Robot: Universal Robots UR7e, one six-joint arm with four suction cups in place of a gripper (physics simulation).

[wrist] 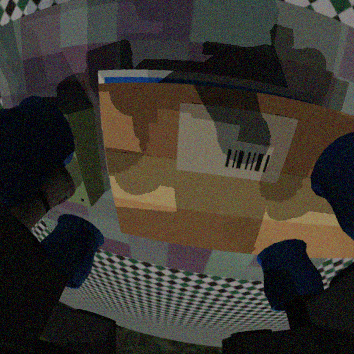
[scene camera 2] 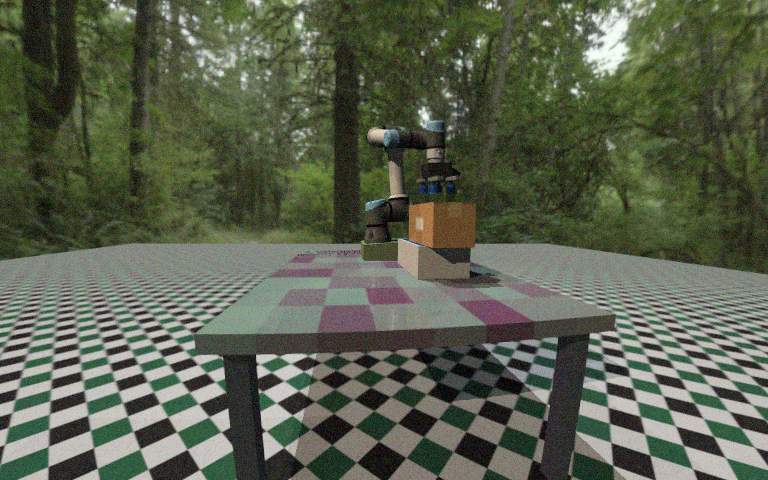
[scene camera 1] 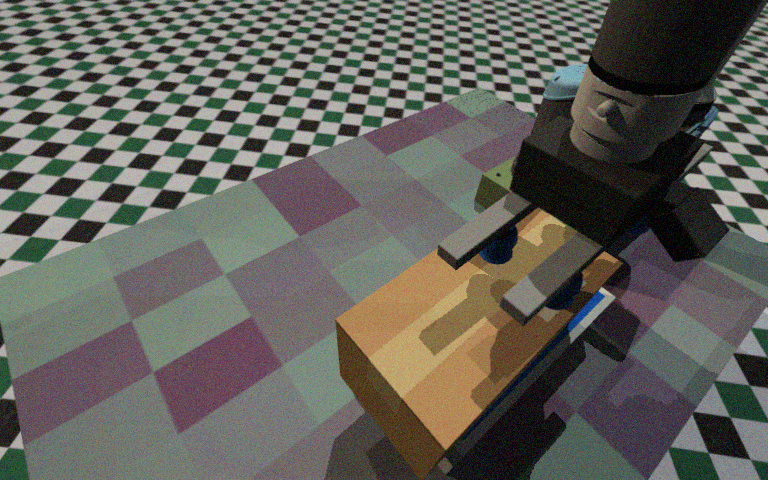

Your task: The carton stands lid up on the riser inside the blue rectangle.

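Seen in the pictures: hand, tool point: [wrist: 186, 211] [scene camera 2: 436, 193] [scene camera 1: 564, 235]; arm's base, link origin: [wrist: 53, 176] [scene camera 2: 378, 241].
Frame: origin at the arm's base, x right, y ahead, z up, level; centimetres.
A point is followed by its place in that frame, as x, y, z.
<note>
The orange-brown carton [scene camera 1: 390, 333] {-6.9, 61.6, 18.8} [scene camera 2: 447, 226] {-6.9, 65.0, 10.7} [wrist: 200, 227] {-7.4, 42.7, 18.8} rests on the pale riser [scene camera 2: 412, 263] {-0.4, 50.4, -4.0} with a broad taped face up. A white barcode label [wrist: 200, 140] {-16.0, 42.5, 18.9} is on that face. Part of the blue rectangle [scene camera 1: 587, 311] {-21.7, 30.9, 3.4} [wrist: 130, 80] {-21.3, 30.9, 3.5} shows along one long side of the carton; the rest is hidden under it. The carton's near end reaches close to or past the riser's end; exact overhang is unclear. My gripper [scene camera 1: 532, 266] [scene camera 2: 436, 188] [wrist: 185, 215] {-14.0, 42.1, 24.0} has its blue cups a small gap above the carton, touching nothing, so it is open.
The green base block [scene camera 1: 498, 180] {6.5, 9.4, -0.2} [scene camera 2: 373, 252] {5.2, 10.6, -4.6} [wrist: 86, 155] {-5.3, 12.2, -3.2} stands behind the riser, near the carton's far end. The patchwork table [scene camera 1: 198, 350] {22.0, 75.2, -8.5} [scene camera 2: 396, 339] {22.3, 98.9, -10.5} extends around the riser, with its near edge in front in scene camera 2. Arm shadows fall across the carton.
</note>
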